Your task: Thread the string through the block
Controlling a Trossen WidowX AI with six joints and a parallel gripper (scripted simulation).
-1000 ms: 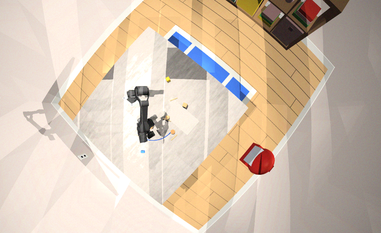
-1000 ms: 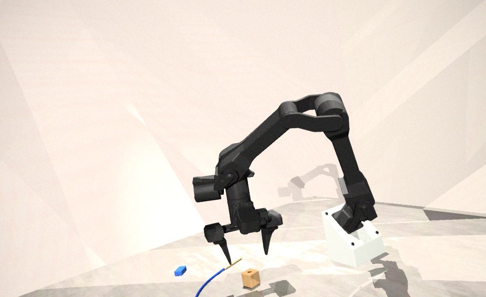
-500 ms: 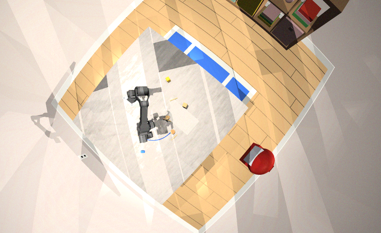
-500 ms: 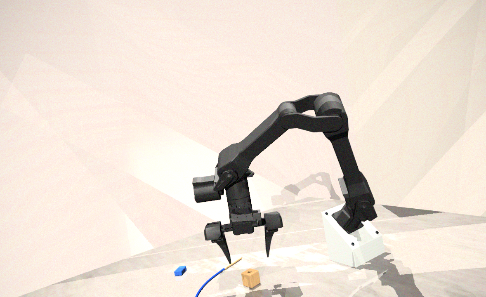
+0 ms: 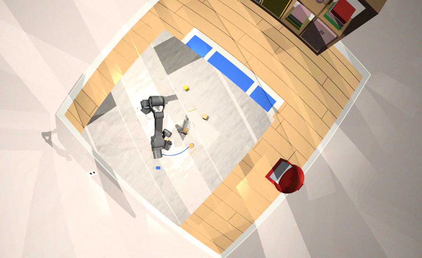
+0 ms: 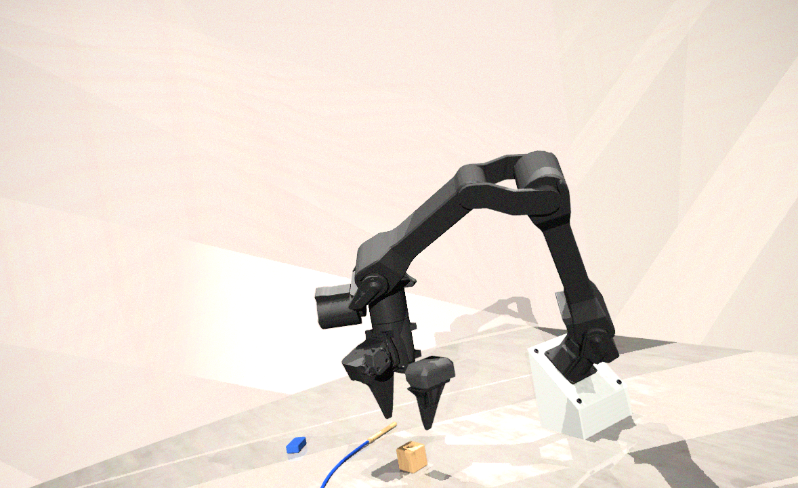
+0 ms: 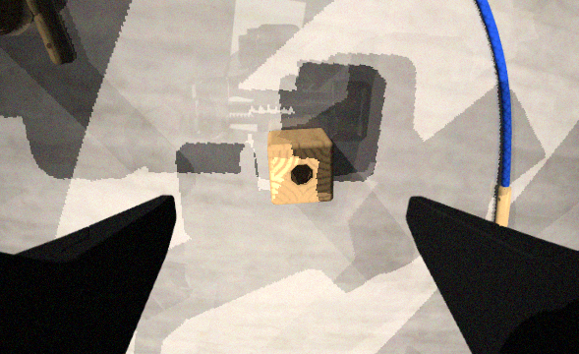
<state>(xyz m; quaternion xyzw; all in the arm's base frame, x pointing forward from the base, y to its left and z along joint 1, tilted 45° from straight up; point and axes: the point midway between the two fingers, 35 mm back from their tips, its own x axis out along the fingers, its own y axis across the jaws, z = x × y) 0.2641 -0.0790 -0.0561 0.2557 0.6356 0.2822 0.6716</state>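
Right now the wooden cylinder is 16 cm to the left of my gripper tip, 7 cm ahead of it and 5 cm below it. Round my gripper tip: yellow cube 44 cm to the left, 14 cm behind, 5 cm below; round button 19 cm ahead, 8 cm to the left, 6 cm below; blue piece 25 cm to the right, 7 cm ahead, 6 cm below.
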